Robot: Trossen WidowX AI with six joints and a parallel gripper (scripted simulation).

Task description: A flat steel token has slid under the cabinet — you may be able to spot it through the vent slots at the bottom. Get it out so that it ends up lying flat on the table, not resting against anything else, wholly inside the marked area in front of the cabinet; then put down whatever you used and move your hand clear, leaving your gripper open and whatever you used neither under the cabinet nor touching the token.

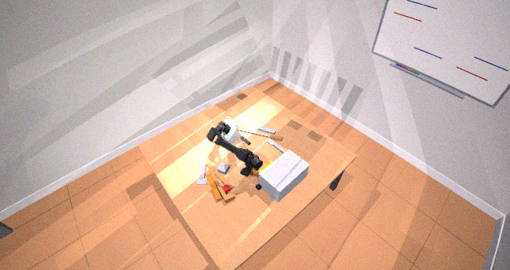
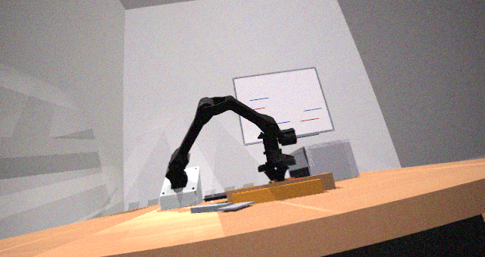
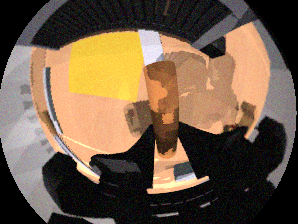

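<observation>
Right now my gripper tip is 140 mm past the grey block, 140 mm to the left of it and 10 mm below it. Round my gripper tip: orange bar (50 mm behind, 280 mm to the right); then thin wooden stick (120 mm behind, 200 mm to the right); then red block (20 mm ahead, 220 mm to the right, 10 mm above).
</observation>
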